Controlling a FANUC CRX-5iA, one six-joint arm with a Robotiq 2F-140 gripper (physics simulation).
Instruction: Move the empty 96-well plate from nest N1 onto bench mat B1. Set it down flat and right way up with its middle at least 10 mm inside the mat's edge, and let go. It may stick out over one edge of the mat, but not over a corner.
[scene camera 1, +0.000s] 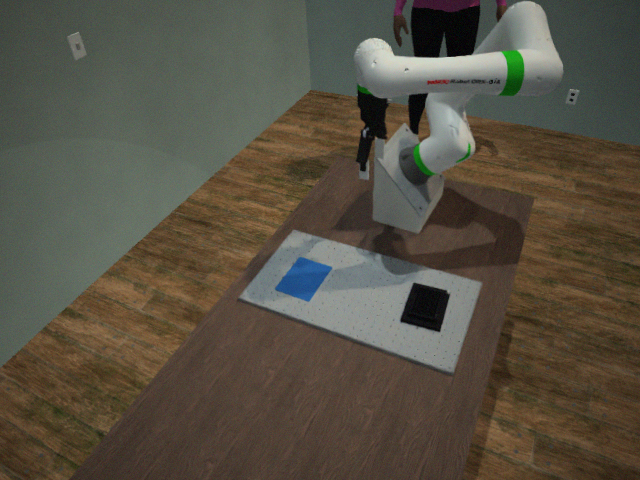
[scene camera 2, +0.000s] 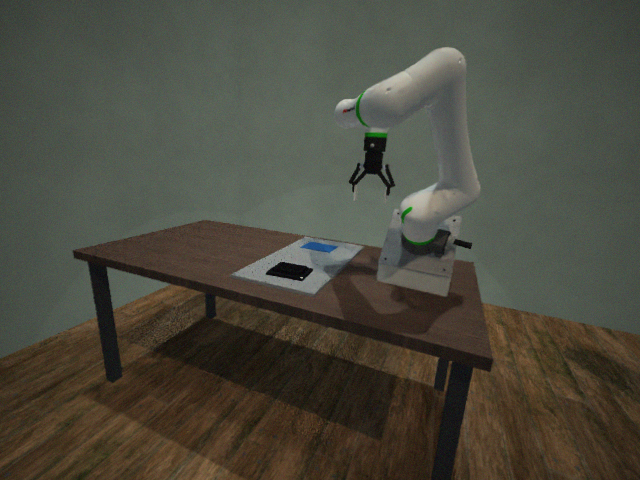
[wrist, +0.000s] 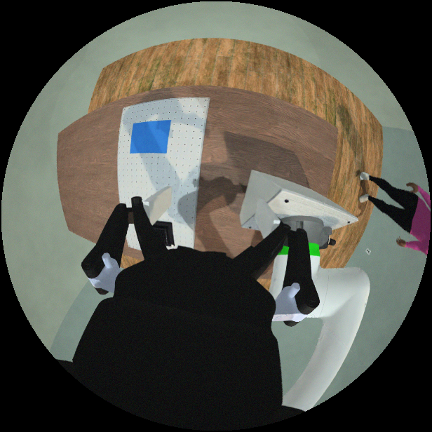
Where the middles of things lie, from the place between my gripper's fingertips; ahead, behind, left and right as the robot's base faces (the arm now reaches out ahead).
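Labels:
Black 96-well plate (scene camera 1: 426, 303): far below my hand, far to the left of it and a fair way ahead of it. Blue bench mat (scene camera 1: 303, 279), counted from my hand: 290 mm below, 300 mm ahead, 80 mm to the right.

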